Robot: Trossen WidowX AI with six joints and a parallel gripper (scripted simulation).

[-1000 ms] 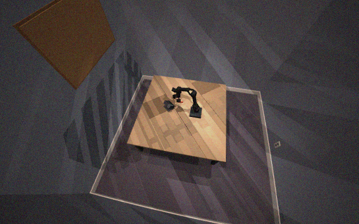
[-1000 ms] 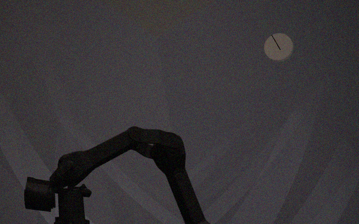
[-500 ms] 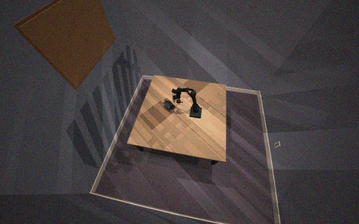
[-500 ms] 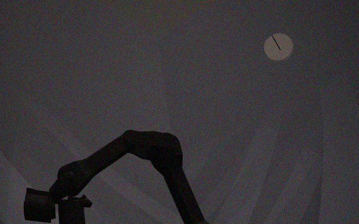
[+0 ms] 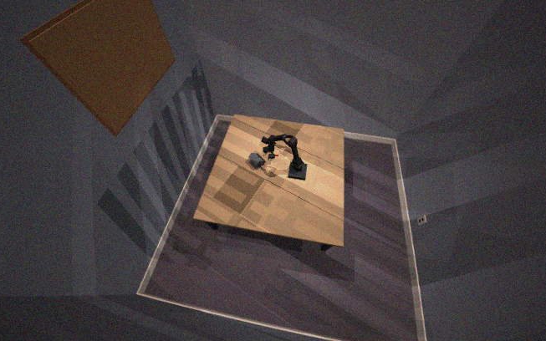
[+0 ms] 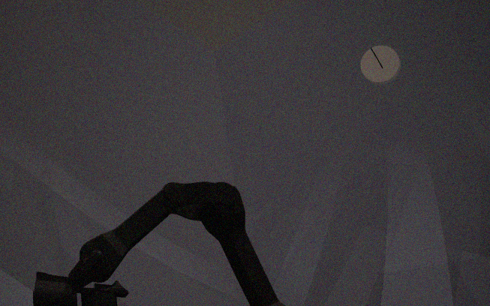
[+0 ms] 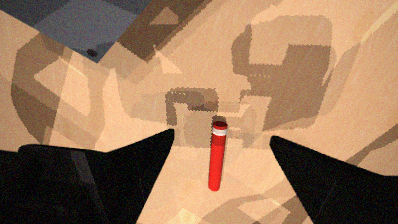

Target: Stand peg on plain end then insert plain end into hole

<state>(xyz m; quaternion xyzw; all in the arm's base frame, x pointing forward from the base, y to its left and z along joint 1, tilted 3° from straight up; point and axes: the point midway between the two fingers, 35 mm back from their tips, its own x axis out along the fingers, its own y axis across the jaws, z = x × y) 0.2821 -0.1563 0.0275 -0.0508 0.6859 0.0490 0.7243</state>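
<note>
Right now my gripper tip is 10 mm past the red peg and 10 mm above it. Round my gripper tip: grey sloped panel 130 mm ahead, 90 mm to the left, 40 mm above.
</note>
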